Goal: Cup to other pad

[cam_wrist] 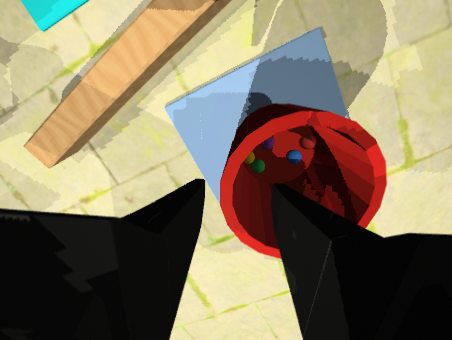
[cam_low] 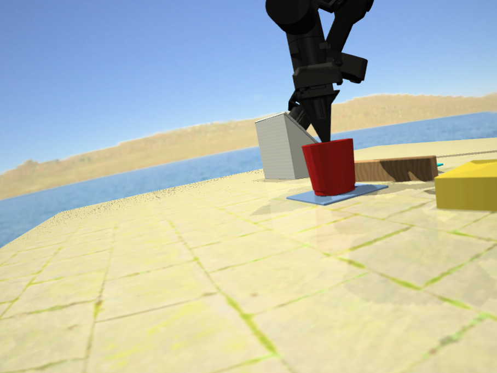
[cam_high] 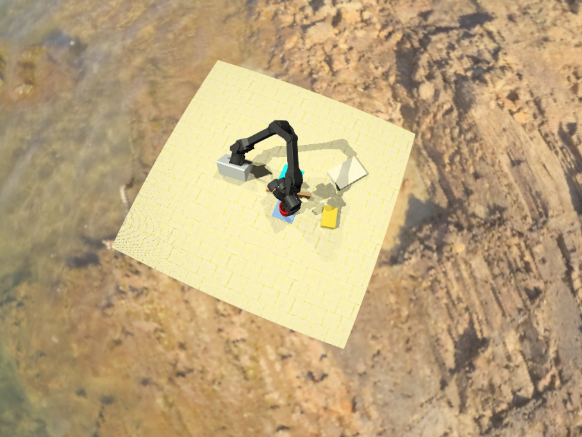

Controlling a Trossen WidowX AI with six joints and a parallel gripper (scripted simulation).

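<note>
My gripper tip is 2 cm short of the red cup, 2 cm to the left of it and 3 cm above it. The rest, counted from my gripper tip: light blue pad (2 cm ahead, 1 cm to the right, 8 cm below); cyan pad (18 cm to the left, 8 cm below); wooden bar (1 cm ahead, 8 cm to the left, 7 cm below).
</note>
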